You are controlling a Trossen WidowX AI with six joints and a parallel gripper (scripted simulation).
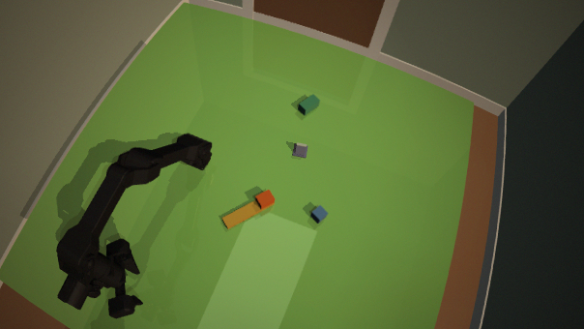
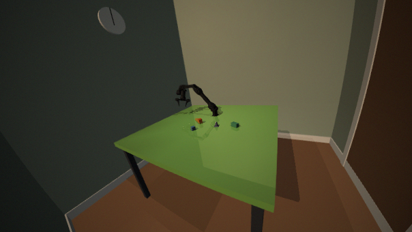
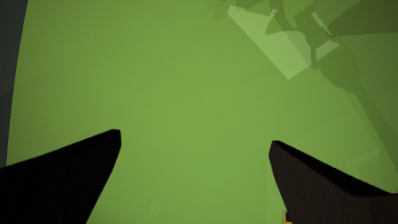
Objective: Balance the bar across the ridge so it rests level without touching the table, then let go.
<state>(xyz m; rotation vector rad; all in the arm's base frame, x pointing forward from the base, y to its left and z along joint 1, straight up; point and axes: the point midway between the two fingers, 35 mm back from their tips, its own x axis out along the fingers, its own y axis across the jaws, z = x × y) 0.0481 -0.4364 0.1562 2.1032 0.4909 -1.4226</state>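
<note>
Now: the yellow-orange bar 170 mm ahead of my gripper tip, 360 mm to the left of it and 100 mm below it. From my gripper tip the other things lie so: blue block 340 mm ahead, 410 mm to the left, 110 mm below; then dark green block 190 mm ahead, 750 mm to the left, 110 mm below.
</note>
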